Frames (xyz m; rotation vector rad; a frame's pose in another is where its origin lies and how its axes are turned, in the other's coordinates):
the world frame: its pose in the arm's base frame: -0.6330 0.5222 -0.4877 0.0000 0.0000 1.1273
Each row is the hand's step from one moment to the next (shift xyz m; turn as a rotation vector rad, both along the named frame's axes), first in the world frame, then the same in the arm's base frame.
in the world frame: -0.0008 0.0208 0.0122 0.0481 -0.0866 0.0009
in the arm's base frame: -0.0191 0.0082 0.0122 0.0989 0.0063 0.0009
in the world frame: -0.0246 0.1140 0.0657 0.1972 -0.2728 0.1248
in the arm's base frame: -0.1135 0.0267 0.0657 0.3310 0.0611 0.1248
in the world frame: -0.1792 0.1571 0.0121 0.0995 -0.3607 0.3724
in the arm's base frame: -0.2188 -0.0945 0.0121 0.3685 -0.0649 0.3724
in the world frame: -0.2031 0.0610 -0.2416 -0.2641 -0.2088 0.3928
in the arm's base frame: -0.1422 -0.1573 -0.2416 0.0753 -0.3281 0.3928
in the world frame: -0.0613 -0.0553 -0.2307 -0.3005 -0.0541 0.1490
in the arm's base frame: 0.0236 -0.0791 -0.2307 -0.0801 -0.2946 0.1490
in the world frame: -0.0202 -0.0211 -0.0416 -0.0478 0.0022 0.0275
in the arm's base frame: 0.0104 -0.0273 -0.0416 -0.0225 -0.0422 0.0275
